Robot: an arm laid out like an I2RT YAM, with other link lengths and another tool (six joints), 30 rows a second.
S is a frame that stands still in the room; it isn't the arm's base.
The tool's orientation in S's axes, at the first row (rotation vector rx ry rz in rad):
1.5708 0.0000 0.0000
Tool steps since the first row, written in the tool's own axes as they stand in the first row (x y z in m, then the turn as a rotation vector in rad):
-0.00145 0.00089 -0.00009 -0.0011 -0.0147 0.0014
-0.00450 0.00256 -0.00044 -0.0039 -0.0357 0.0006
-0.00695 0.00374 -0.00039 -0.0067 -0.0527 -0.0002
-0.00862 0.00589 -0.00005 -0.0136 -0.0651 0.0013
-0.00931 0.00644 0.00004 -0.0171 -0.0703 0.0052
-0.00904 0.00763 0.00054 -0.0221 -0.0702 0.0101
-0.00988 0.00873 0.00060 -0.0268 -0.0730 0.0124
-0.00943 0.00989 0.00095 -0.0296 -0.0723 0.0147
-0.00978 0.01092 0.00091 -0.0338 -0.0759 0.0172
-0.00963 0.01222 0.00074 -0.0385 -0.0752 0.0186
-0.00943 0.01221 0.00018 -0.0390 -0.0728 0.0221
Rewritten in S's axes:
-0.00145 0.00009 0.00089 -0.0011 -0.0014 -0.0147
-0.00450 0.00044 0.00256 -0.0039 -0.0006 -0.0357
-0.00695 0.00039 0.00374 -0.0067 0.0002 -0.0527
-0.00862 0.00005 0.00589 -0.0136 -0.0013 -0.0651
-0.00931 -0.00004 0.00644 -0.0171 -0.0052 -0.0703
-0.00904 -0.00054 0.00763 -0.0221 -0.0101 -0.0702
-0.00988 -0.00060 0.00873 -0.0268 -0.0124 -0.0730
-0.00943 -0.00095 0.00989 -0.0296 -0.0147 -0.0723
-0.00978 -0.00091 0.01092 -0.0338 -0.0172 -0.0759
-0.00963 -0.00074 0.01222 -0.0385 -0.0186 -0.0752
-0.00943 -0.00018 0.01221 -0.0390 -0.0221 -0.0728

